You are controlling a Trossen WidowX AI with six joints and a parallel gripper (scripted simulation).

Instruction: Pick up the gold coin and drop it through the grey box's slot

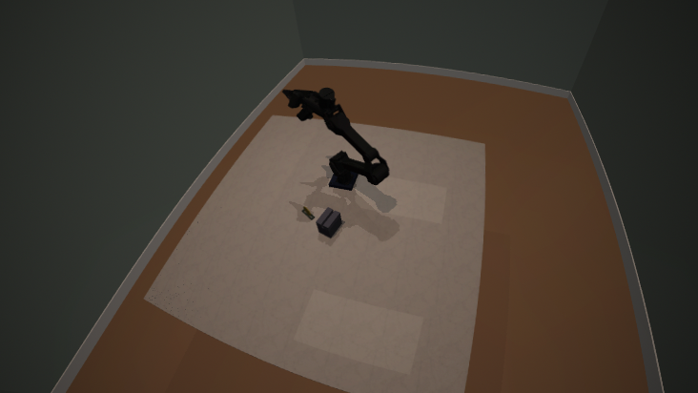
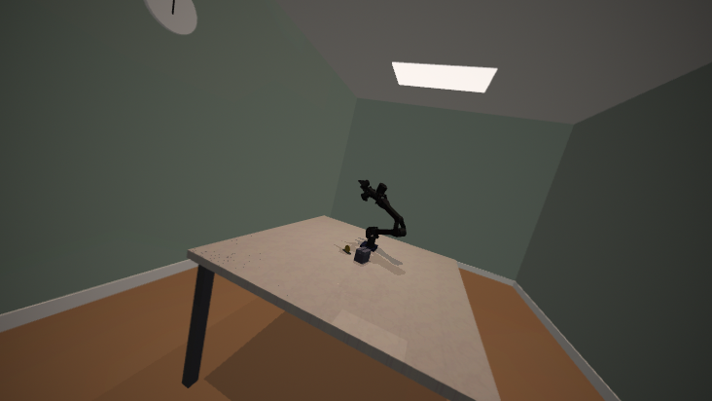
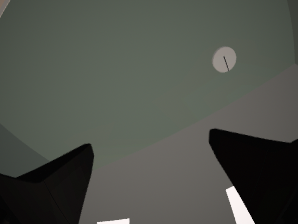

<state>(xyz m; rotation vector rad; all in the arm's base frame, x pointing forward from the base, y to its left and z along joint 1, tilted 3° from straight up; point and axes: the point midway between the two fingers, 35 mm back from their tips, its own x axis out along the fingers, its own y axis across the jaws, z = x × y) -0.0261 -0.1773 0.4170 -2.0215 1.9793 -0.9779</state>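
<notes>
Right now the gold coin is 420 mm below my gripper tip, 250 mm ahead of it and 160 mm to the left of it.
</notes>
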